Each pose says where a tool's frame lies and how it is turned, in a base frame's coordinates. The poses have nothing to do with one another.
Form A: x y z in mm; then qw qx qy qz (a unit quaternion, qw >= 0).
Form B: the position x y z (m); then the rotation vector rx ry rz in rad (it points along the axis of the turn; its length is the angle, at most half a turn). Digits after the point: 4 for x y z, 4 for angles.
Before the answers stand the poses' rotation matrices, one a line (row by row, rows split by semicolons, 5 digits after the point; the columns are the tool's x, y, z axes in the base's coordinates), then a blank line. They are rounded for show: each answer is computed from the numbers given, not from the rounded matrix.
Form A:
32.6 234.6 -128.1 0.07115 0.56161 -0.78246 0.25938
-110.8 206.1 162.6 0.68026 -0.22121 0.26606 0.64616
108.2 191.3 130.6 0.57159 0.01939 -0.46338 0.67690
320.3 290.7 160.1 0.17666 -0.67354 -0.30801 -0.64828
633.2 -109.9 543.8 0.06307 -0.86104 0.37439 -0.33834
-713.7 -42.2 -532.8 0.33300 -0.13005 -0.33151 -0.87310
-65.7 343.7 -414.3 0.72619 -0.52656 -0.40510 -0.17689
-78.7 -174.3 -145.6 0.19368 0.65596 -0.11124 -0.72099
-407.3 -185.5 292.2 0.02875 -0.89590 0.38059 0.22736
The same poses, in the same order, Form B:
-0.35906 -0.91579 0.18000; -0.84197 0.23462 -0.48583; 0.40269 -0.32600 -0.85532
0.02338 -0.99683 0.07611; 0.76140 0.06709 0.64480; -0.64786 0.04287 0.76056
-0.34582 -0.79178 -0.50347; 0.75584 0.08287 -0.64949; 0.55597 -0.60515 0.56981
-0.03027 0.64396 0.76446; 0.18586 -0.74784 0.63733; 0.98211 0.16138 -0.09705
0.49072 -0.60205 0.62987; -0.68740 -0.71171 -0.14473; 0.53542 -0.36195 -0.76310
-0.74440 0.66771 0.00631; -0.49526 -0.55843 0.66549; 0.44788 0.49227 0.74638
0.60921 0.68352 -0.40207; 0.16971 0.38290 0.90807; 0.77464 -0.62144 0.11727
-0.06441 0.13335 -0.98897; -0.42522 -0.90023 -0.09369; -0.90279 0.41450 0.11468
0.60692 -0.69501 -0.38550; -0.66886 -0.70865 0.22458; -0.42927 0.12155 -0.89496

0.0326 0.2346 -0.1281 1.6887 -2.3527 0.7799
-0.1108 0.2061 0.1626 -0.4966 0.5972 1.4505
0.1082 0.1913 0.1306 0.0455 -1.0869 1.5878
0.3203 0.2907 0.1601 -1.9067 -0.8720 -1.8352
0.6332 -0.1099 0.5438 -2.6015 1.1312 -1.0223
-0.7137 -0.0422 -0.5328 -0.3396 -0.8658 -2.2803
-0.0657 0.3437 -0.4143 -1.1612 -0.8933 -0.3901
-0.0787 -0.1743 -0.1456 1.8399 -0.3120 -2.0223
-0.4073 -0.1855 0.2922 -2.7642 1.1743 0.7015

